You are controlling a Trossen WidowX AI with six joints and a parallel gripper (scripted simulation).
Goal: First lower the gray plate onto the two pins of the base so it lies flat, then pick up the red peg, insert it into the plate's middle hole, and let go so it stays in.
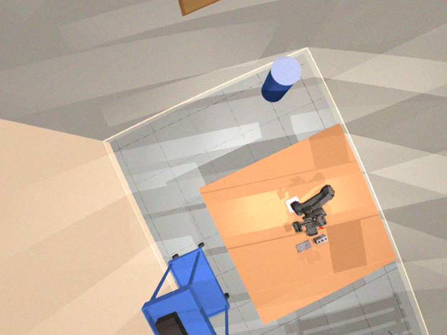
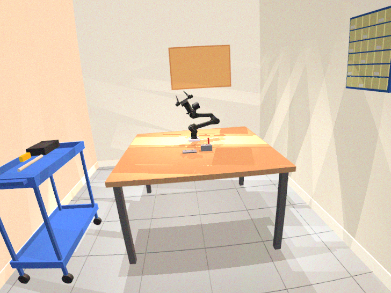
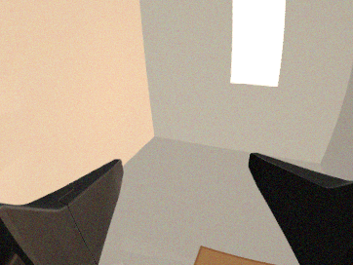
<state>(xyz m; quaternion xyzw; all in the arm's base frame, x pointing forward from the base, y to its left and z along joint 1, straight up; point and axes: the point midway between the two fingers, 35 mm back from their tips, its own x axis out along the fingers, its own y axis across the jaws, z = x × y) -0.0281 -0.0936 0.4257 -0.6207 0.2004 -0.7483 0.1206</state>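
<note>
My gripper tip is now 400 mm short of the gray plate, 150 mm to the right of it and 440 mm above it.
</note>
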